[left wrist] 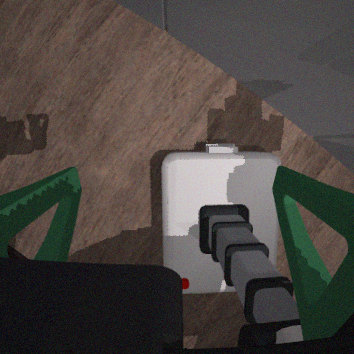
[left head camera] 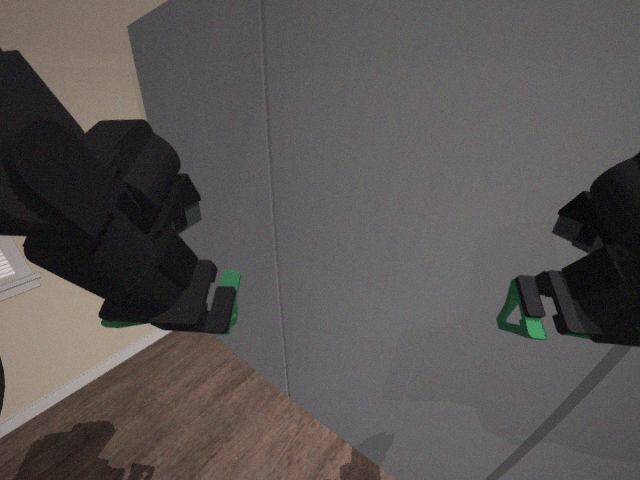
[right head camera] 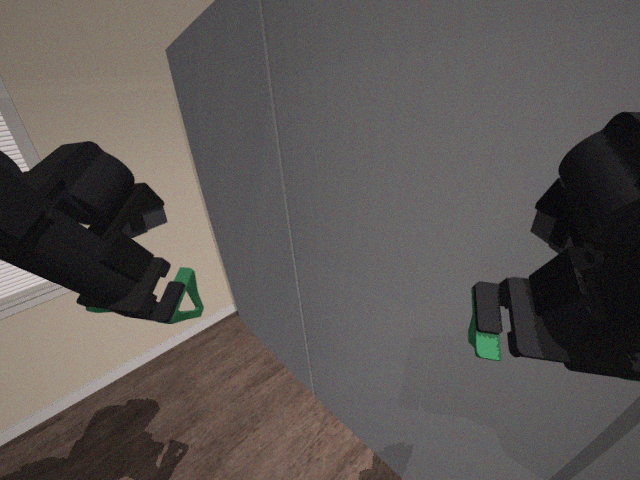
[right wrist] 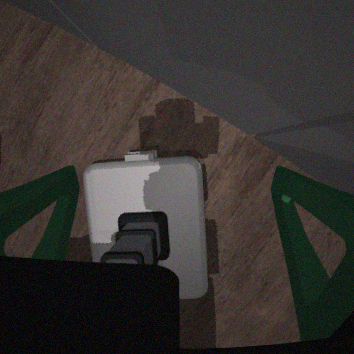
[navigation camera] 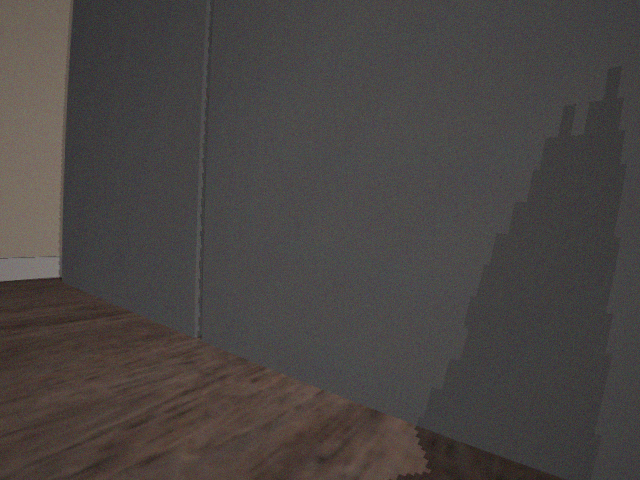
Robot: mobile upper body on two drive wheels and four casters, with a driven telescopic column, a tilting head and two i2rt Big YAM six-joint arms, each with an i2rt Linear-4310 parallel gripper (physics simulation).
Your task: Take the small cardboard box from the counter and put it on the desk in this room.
In view: my left gripper [left head camera: 199, 317] and my right gripper [right head camera: 513, 343].
My left gripper shows as well in the left wrist view [left wrist: 176, 177] and in the right head camera view [right head camera: 174, 308]. My right gripper also shows in the left head camera view [left head camera: 531, 326] and in the right wrist view [right wrist: 174, 176].
